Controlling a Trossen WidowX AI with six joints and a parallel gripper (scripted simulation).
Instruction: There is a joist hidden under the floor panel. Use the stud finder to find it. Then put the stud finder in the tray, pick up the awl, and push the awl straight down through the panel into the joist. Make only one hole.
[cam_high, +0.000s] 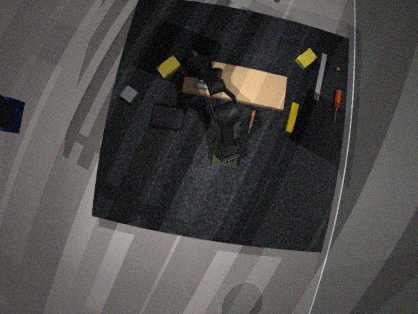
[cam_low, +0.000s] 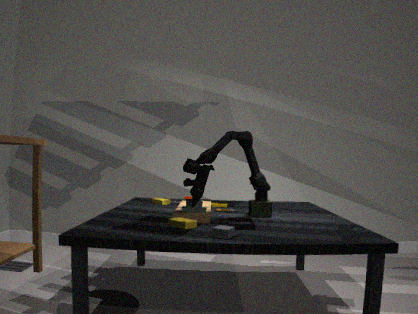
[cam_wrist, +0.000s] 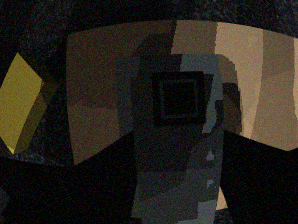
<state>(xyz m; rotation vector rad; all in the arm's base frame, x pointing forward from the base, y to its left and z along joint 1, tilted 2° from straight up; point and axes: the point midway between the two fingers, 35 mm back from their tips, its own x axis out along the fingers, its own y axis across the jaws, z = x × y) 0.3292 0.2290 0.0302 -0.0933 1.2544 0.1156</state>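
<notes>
My gripper tip is 1 cm short of the dark grey stud finder and 2 cm below it. The rest, counted from my gripper tip: grey block: 20 cm behind, 33 cm to the left, 5 cm below; then dark tray: 25 cm behind, 10 cm to the left, 5 cm below; then awl: 15 cm behind, 31 cm to the right, 6 cm below.
</notes>
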